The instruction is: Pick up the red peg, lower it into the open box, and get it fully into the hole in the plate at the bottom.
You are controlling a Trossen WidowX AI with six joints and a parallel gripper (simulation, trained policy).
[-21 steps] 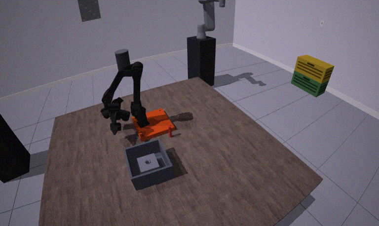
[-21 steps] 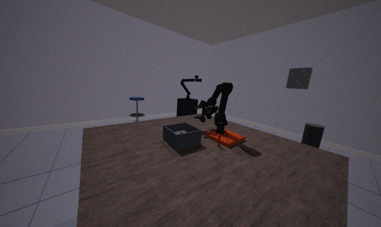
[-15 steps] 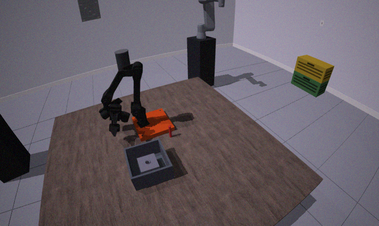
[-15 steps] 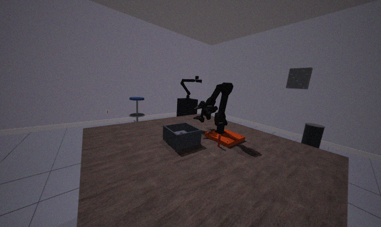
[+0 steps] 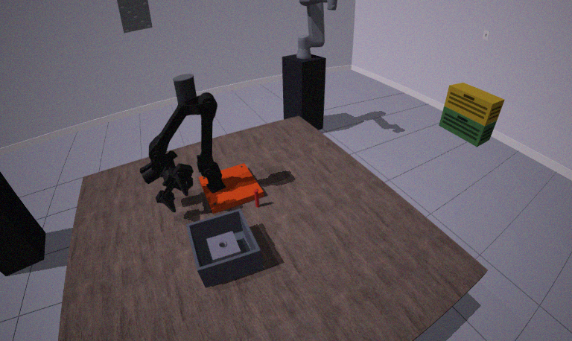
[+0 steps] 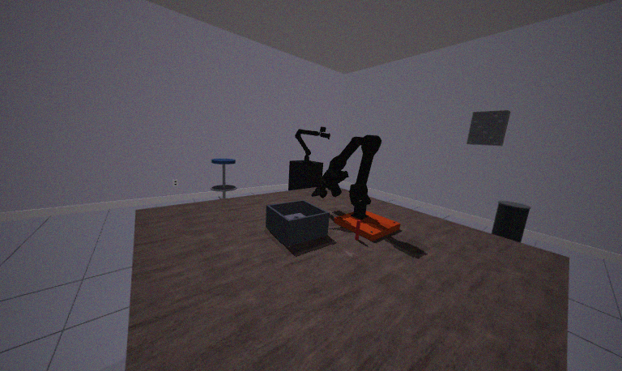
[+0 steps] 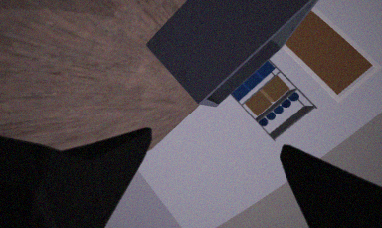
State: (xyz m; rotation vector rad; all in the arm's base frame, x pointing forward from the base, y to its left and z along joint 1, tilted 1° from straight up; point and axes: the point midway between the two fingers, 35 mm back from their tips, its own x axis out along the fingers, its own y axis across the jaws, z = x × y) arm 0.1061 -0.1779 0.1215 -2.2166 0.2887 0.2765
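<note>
Now: the red peg 4 cm ahead of my gripper tip, 27 cm to the left of it and 10 cm below it. Round my gripper tip: grey box: 17 cm ahead, 6 cm to the left, 11 cm below; then light grey plate: 17 cm ahead, 6 cm to the left, 9 cm below.
</note>
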